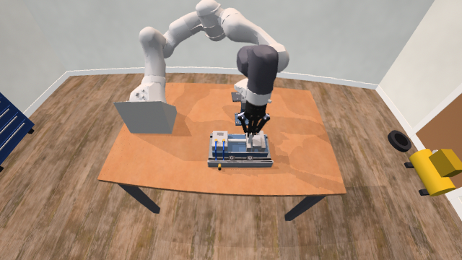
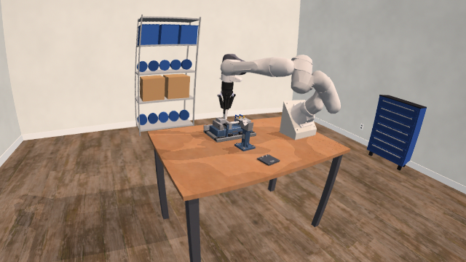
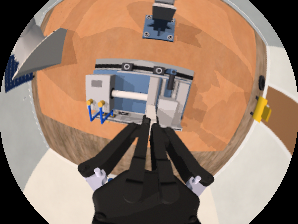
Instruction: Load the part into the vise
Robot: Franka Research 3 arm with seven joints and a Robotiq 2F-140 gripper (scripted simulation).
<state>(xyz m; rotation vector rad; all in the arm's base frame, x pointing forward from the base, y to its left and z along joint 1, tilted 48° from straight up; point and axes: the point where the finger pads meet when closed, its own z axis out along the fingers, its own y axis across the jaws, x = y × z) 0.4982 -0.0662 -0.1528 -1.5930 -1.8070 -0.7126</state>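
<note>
Right now the part is 50 mm below my hand and 30 mm ahead of it. From my hand the other things lie so: fixed jaw 60 mm below, 60 mm ahead, 30 mm to the left; then air cylinder 130 mm behind, 60 mm below, 10 mm to the left; then vise 100 mm below, 40 mm behind, 20 mm to the left.
</note>
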